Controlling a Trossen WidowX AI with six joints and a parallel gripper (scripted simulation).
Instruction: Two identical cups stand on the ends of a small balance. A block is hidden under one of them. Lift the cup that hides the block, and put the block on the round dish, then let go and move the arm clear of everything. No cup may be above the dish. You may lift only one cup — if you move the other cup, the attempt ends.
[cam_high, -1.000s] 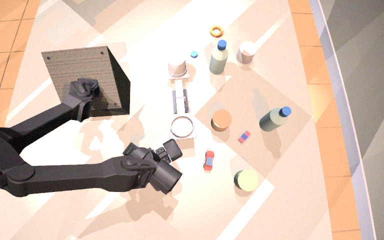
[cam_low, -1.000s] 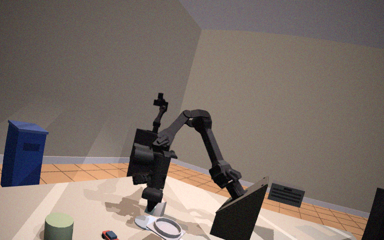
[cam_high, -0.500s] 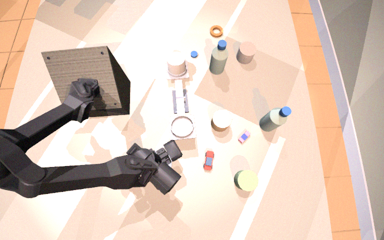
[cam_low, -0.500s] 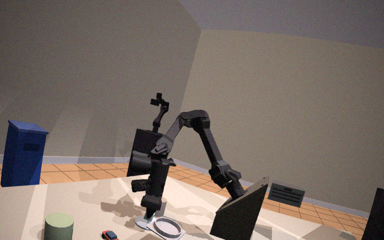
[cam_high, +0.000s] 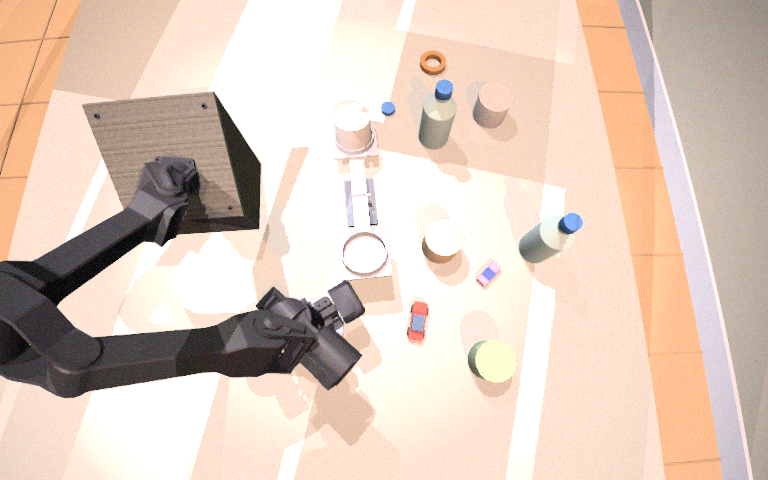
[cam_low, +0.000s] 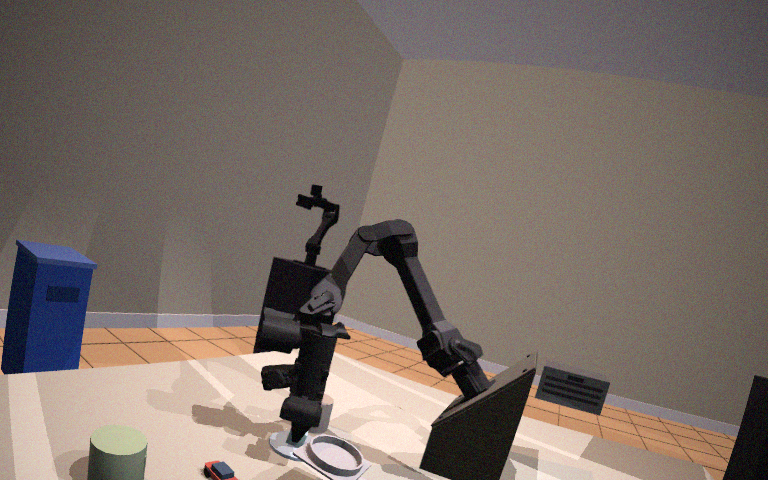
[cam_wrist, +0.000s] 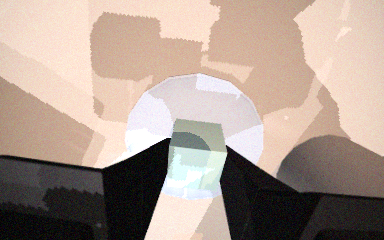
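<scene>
Right now the teal block is right at my gripper tip. Also, from my gripper tip: round dish (20 mm below); then red toy car (180 mm ahead, 20 mm to the left, 10 mm below); then small balance (250 mm to the left, 70 mm ahead, 10 mm above).
</scene>
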